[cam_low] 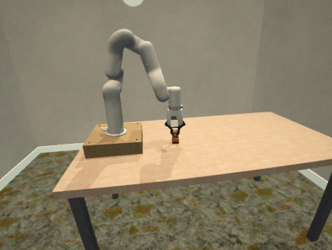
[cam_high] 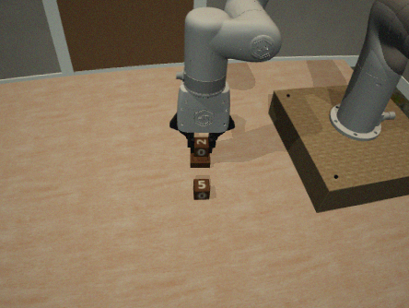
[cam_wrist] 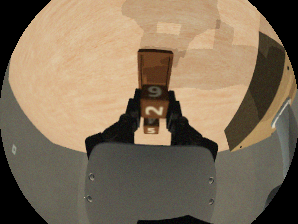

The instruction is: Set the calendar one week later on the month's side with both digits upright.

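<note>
The brown tray lies 50 mm below my hand and 20 mm to the right of it. Round my hand: cube: 10 mm below.
</note>
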